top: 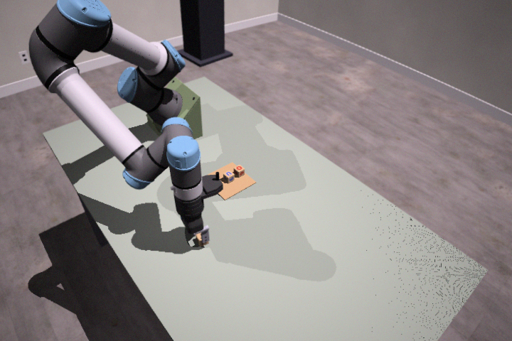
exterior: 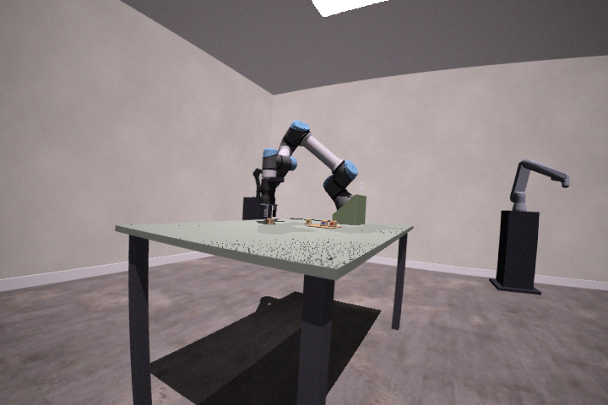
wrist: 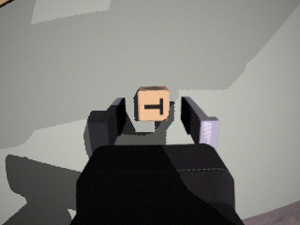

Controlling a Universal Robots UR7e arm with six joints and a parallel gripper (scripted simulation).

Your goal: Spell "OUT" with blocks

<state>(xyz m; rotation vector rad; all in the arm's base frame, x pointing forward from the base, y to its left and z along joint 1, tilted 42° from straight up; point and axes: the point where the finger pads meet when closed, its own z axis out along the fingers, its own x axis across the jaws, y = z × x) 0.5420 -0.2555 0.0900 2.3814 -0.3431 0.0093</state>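
Right now the orange mat is 240 mm to the left of my hand, 150 mm behind it and 50 mm below it. The rest, counted from my hand: block 210 mm behind, 120 mm to the left, 40 mm below.
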